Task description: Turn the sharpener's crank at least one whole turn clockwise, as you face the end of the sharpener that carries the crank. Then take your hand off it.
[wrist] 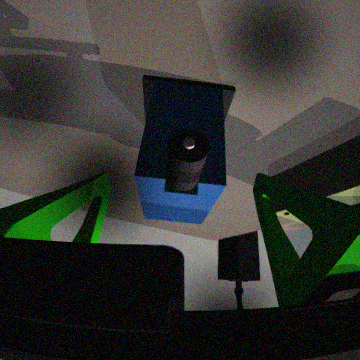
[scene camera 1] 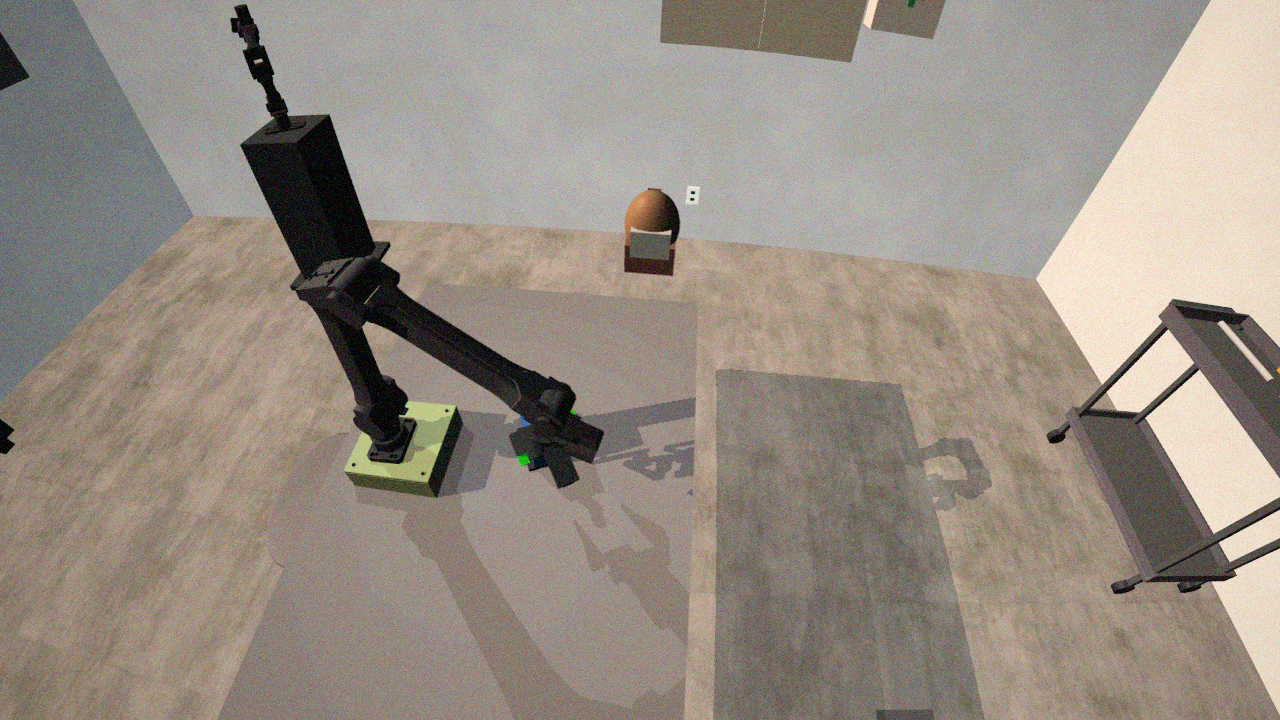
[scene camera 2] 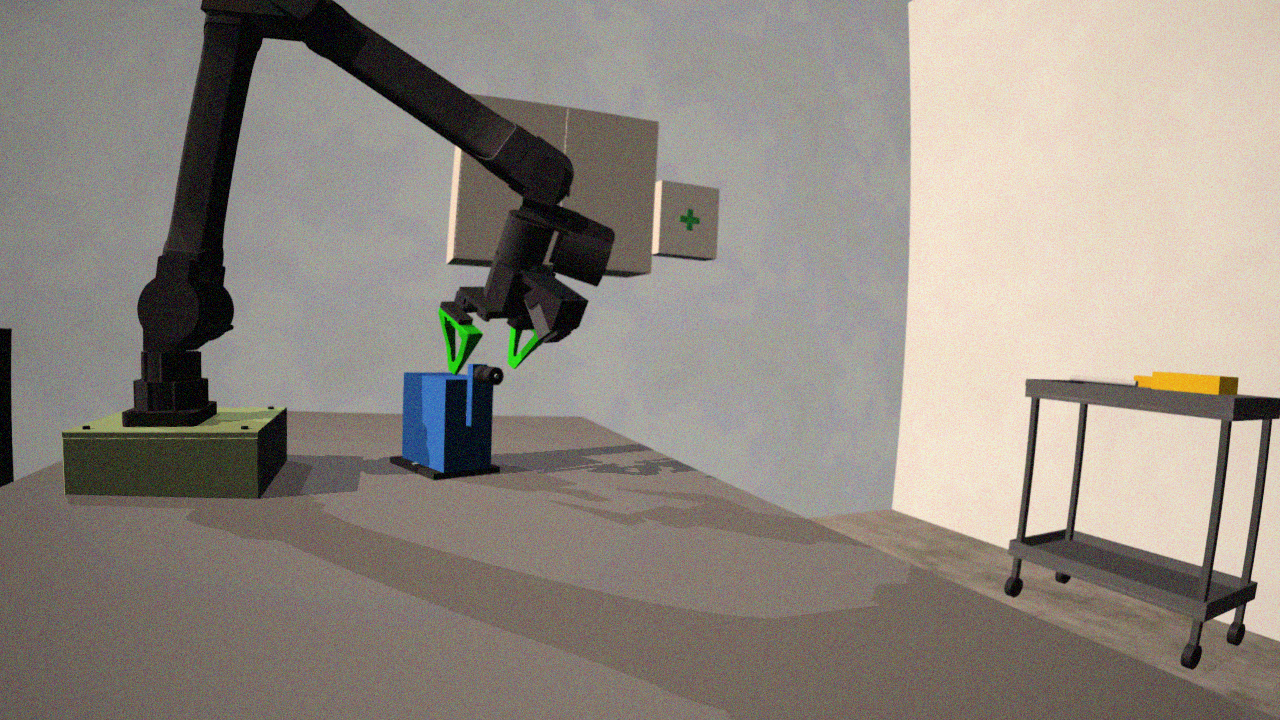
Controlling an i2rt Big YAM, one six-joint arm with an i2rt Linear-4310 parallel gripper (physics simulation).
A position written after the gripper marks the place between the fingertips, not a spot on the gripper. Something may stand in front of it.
Note:
In view: the gripper (scene camera 2: 483,369) and a blue sharpener (scene camera 2: 437,444).
The gripper shows as well in the wrist view (wrist: 181,180) and in scene camera 1 (scene camera 1: 547,441). The blue sharpener is seen too in the wrist view (wrist: 161,94).

